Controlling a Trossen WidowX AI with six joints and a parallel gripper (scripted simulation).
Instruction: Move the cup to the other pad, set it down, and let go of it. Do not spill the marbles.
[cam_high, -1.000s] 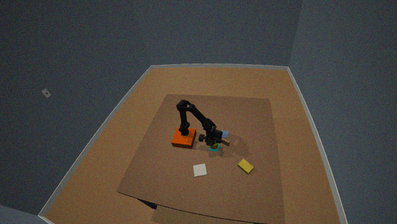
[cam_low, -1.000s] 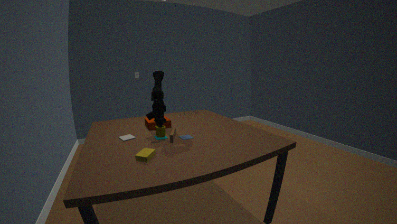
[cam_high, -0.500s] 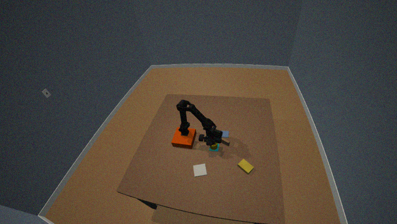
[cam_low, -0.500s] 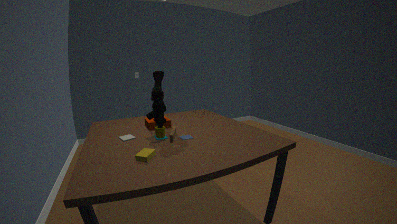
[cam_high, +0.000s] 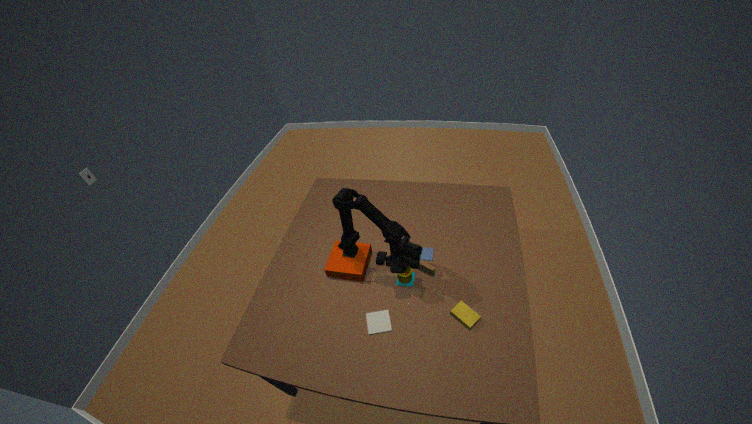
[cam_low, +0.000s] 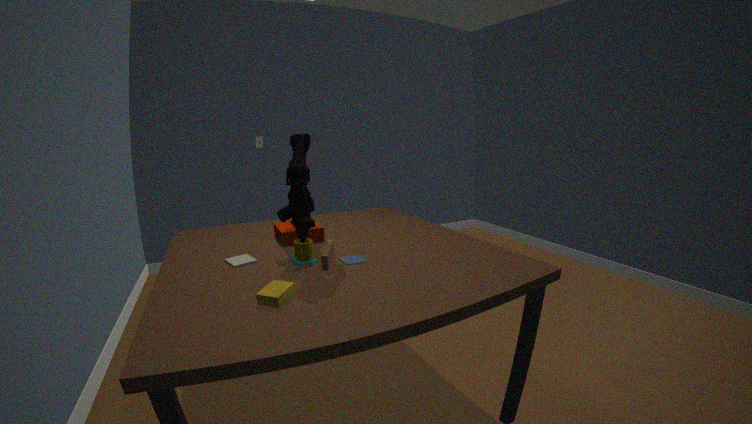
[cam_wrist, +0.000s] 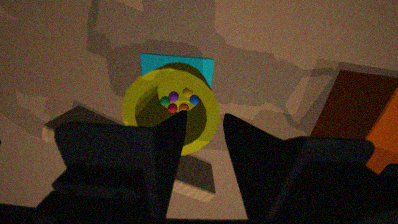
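My gripper tip is now 2 cm short of the cup and 3 cm above it. Also, from my gripper tip: cyan pad 3 cm ahead, 7 cm below; white square 5 cm behind, 24 cm to the right, 6 cm below; wooden bar 7 cm ahead, 8 cm to the left, 5 cm below.
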